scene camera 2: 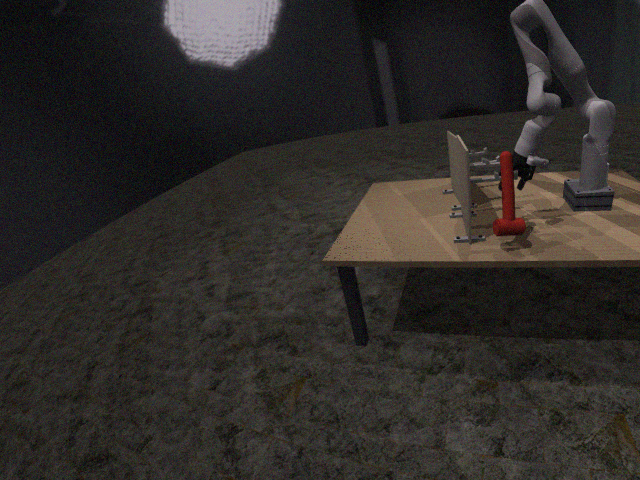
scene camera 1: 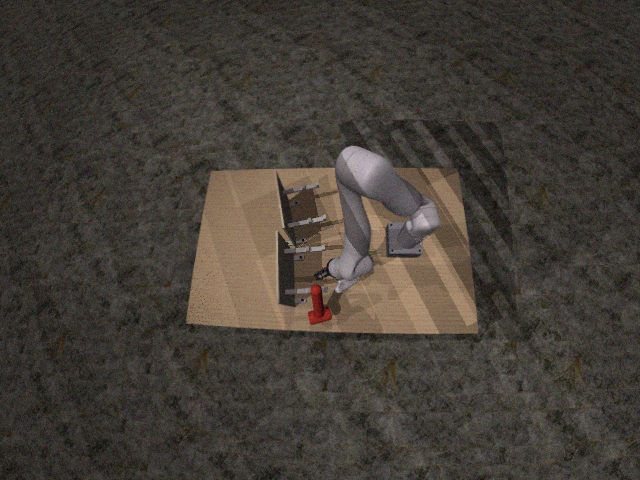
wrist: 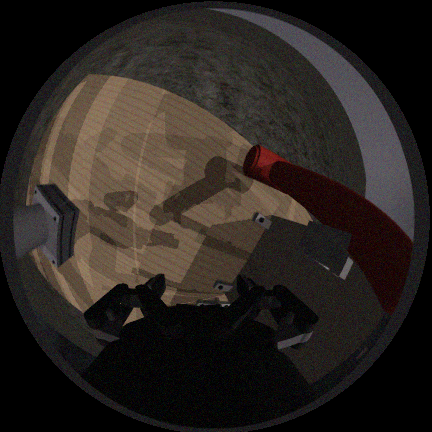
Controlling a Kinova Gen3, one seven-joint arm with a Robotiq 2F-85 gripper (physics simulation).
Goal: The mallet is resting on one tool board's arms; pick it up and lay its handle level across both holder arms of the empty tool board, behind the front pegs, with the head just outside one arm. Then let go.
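Pixels of known places: gripper, fingertip midpoint: (wrist: 200,282); arm's base at its link origin: (scene camera 2: 591,185) (scene camera 1: 407,238).
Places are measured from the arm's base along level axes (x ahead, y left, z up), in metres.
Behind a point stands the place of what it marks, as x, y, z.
The red mallet (scene camera 1: 316,301) @[0.425, 0.228, 0.169] (scene camera 2: 508,191) @[0.430, 0.251, 0.114] (wrist: 325,195) @[0.404, 0.223, 0.124] stands steeply upright, head down and handle up, at the outer arm (scene camera 1: 299,291) @[0.487, 0.180, 0.139] of the near tool board (scene camera 1: 285,273) @[0.537, 0.102, 0.128] (scene camera 2: 462,180) @[0.542, 0.067, 0.100]. It does not lie across both arms. Its head appears slightly above the table; whether the handle touches the arm, I cannot tell. The far tool board (scene camera 1: 282,206) @[0.514, -0.157, 0.185] has two bare holder arms (scene camera 1: 301,188) @[0.438, -0.268, 0.106] (scene camera 1: 307,222) @[0.429, -0.104, 0.107]. My gripper (scene camera 1: 318,275) @[0.372, 0.094, 0.055] (wrist: 200,282) @[0.372, 0.094, 0.055] is open and empty, beside the near board's arm ends and behind the handle in scene camera 2's view.
The near board's inner arm (scene camera 1: 305,249) @[0.446, 0.020, 0.139] sticks out close to my gripper. The two boards stand side by side on the wooden table (scene camera 1: 232,248) @[0.835, -0.099, -0.081] (scene camera 2: 392,227) @[0.830, 0.031, -0.081]. The robot base (scene camera 1: 404,248) @[0.023, 0.041, -0.001] (scene camera 2: 588,195) @[0.043, 0.060, -0.015] (wrist: 57,225) @[0.089, 0.031, -0.005] is on the other side of the arm tips. The mallet is near the table's edge.
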